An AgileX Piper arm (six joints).
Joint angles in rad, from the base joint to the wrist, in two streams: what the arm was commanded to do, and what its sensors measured. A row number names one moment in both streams.
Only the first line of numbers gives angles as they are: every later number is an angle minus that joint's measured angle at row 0.
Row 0, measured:
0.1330 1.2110 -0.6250 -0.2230 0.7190 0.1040
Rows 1 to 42, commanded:
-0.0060 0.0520 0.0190 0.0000 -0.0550 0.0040
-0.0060 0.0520 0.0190 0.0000 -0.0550 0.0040
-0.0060 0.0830 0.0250 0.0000 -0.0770 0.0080
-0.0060 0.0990 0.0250 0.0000 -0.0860 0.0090
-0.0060 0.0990 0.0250 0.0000 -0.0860 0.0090
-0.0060 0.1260 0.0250 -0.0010 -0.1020 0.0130
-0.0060 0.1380 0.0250 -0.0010 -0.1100 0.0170
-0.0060 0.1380 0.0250 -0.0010 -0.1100 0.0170
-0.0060 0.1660 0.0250 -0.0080 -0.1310 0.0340
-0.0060 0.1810 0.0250 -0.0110 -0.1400 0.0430
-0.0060 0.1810 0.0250 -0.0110 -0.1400 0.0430
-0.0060 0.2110 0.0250 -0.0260 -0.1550 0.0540
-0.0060 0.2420 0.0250 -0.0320 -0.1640 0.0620
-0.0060 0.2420 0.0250 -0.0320 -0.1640 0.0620
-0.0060 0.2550 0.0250 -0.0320 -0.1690 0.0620
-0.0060 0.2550 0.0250 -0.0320 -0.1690 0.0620
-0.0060 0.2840 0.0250 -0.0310 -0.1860 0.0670
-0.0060 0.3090 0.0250 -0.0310 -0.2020 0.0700
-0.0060 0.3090 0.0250 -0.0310 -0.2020 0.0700
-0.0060 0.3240 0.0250 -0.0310 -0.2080 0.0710
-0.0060 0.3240 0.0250 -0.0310 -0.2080 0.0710
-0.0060 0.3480 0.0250 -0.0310 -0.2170 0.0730
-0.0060 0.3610 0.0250 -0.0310 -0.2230 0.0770
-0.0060 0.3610 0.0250 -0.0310 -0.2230 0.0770
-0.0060 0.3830 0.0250 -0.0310 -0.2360 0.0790
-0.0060 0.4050 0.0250 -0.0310 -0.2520 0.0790
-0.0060 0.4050 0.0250 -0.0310 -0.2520 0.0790
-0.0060 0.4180 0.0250 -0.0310 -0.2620 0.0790
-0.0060 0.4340 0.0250 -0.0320 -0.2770 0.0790
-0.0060 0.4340 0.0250 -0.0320 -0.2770 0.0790
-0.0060 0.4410 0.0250 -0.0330 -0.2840 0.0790
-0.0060 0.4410 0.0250 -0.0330 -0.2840 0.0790
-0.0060 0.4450 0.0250 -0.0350 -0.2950 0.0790
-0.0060 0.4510 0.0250 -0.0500 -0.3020 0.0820
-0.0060 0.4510 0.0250 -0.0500 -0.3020 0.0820
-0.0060 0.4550 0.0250 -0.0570 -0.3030 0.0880
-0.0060 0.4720 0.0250 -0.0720 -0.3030 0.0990
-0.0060 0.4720 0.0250 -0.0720 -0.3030 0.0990
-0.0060 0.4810 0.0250 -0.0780 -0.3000 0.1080
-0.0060 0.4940 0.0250 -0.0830 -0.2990 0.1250
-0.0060 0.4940 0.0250 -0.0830 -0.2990 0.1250
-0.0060 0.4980 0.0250 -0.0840 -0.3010 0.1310
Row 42, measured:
0.0000 0.4850 0.0180 -0.0680 -0.2970 0.1100
